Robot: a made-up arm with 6 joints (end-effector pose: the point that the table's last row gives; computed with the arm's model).
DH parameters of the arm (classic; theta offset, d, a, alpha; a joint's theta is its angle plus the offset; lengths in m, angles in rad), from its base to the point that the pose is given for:
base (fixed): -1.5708 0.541 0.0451 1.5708
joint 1: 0 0.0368 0.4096 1.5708
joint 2: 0 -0.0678 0.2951 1.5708
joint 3: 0 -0.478 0.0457 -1.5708
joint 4: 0 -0.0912 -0.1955 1.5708
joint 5: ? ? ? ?
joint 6: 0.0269 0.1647 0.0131 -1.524
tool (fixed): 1.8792 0.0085 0 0
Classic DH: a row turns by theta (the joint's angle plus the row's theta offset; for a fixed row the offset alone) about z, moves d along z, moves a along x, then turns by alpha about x.
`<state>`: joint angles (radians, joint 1 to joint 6).
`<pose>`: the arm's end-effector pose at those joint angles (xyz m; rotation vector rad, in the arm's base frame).
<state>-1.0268 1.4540 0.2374 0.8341 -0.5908 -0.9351</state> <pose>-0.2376 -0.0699 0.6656 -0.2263 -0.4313 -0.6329</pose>
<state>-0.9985 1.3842 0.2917 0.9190 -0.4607 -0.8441</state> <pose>-0.2528 -0.0887 0.6331 -0.3933 -0.4285 -0.7865</pose>
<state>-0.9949 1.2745 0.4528 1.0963 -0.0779 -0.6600</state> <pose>-0.2523 -0.1558 0.5618 -0.7240 -0.3271 -1.2583</pose>
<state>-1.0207 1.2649 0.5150 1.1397 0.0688 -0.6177</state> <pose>-0.2427 -0.1822 0.5410 -0.8119 -0.2515 -1.4343</pose>
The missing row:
joint 5: -0.0552 -0.2577 -0.0054 -1.102
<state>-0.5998 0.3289 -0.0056 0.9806 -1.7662 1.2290</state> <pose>-0.6074 -0.4611 0.4834 -2.2178 -0.6268 0.3957</pose>
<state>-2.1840 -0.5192 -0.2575 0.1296 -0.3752 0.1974</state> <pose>-0.5021 0.4815 -0.2030 0.5639 -1.8104 -1.5860</pose>
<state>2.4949 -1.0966 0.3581 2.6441 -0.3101 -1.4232</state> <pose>0.1667 0.5980 1.0260 -2.4994 0.3306 1.5002</pose>
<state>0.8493 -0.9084 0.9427 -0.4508 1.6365 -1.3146</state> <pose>-0.3147 -0.6274 1.6064 1.8052 -1.3531 -0.7710</pose>
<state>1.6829 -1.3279 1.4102 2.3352 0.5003 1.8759</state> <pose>0.1935 -0.0118 1.1578 1.7336 0.3640 0.8315</pose>
